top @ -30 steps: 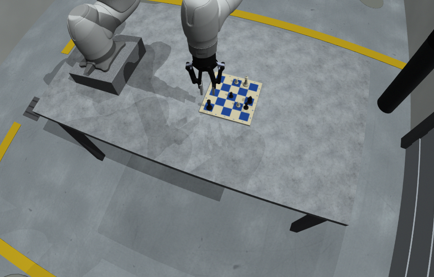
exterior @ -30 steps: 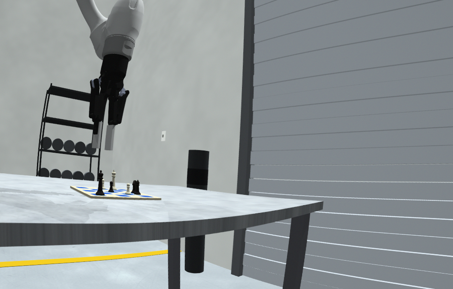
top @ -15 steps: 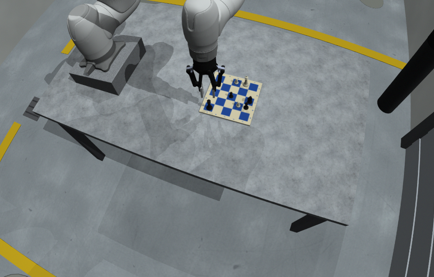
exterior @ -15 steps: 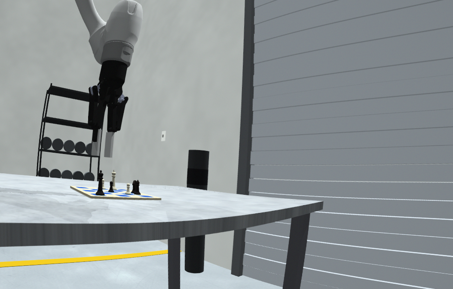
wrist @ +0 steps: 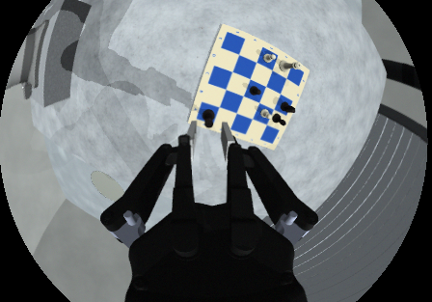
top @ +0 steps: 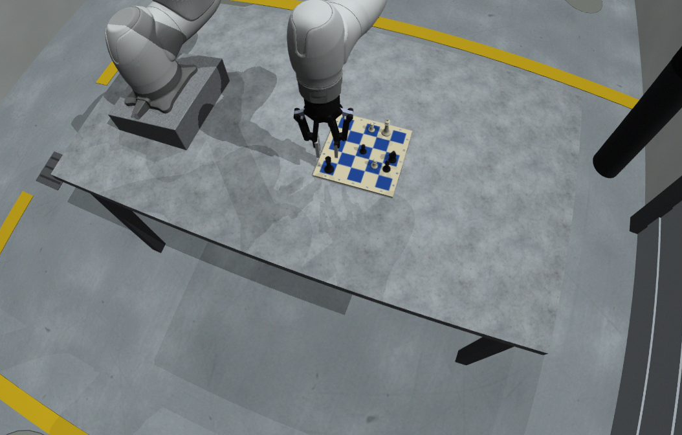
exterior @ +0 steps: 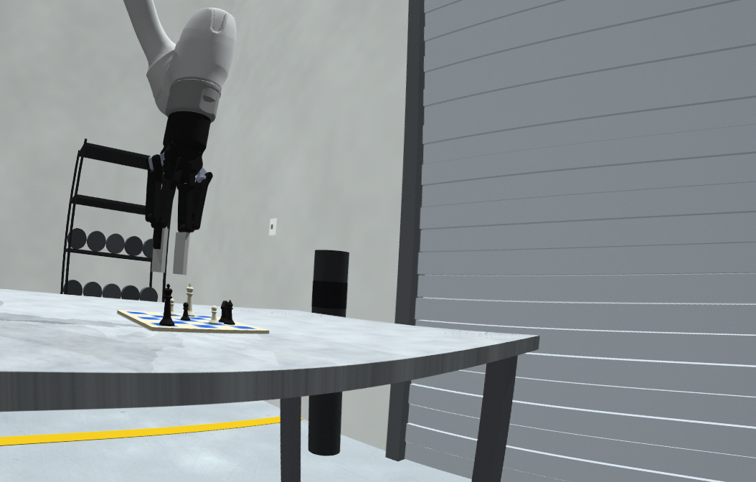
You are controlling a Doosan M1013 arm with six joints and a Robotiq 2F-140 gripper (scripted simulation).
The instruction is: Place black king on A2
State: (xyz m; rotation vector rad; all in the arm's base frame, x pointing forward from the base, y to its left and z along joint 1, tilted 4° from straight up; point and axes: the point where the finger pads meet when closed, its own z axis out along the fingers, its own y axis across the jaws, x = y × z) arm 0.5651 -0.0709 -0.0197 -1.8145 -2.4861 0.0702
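Now: hand 8 cm above the black king. Also, from my hand: chessboard (7 cm ahead, 8 cm to the left, 12 cm below); black pawn (7 cm ahead, 8 cm to the left, 10 cm below).
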